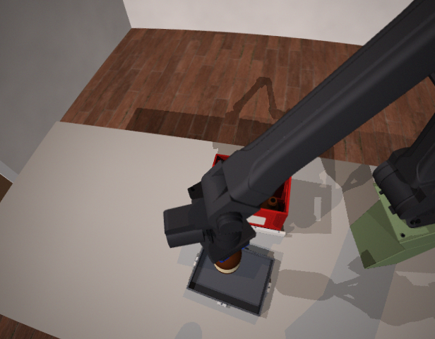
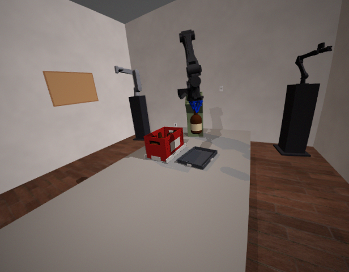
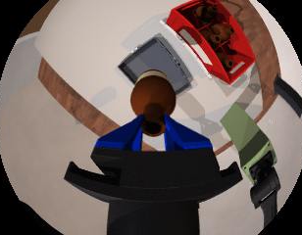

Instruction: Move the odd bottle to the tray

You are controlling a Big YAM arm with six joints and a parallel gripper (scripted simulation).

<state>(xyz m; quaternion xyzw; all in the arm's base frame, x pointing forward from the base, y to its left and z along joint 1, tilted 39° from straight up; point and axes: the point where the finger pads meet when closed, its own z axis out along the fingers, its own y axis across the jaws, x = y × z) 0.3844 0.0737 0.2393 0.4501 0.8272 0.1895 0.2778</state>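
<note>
Now: the brown bottle 60 mm below my hand. Also, from my hand: dark grey tray 10 mm behind, 320 mm below; then crate 70 mm behind, 260 mm to the right, 250 mm below.
</note>
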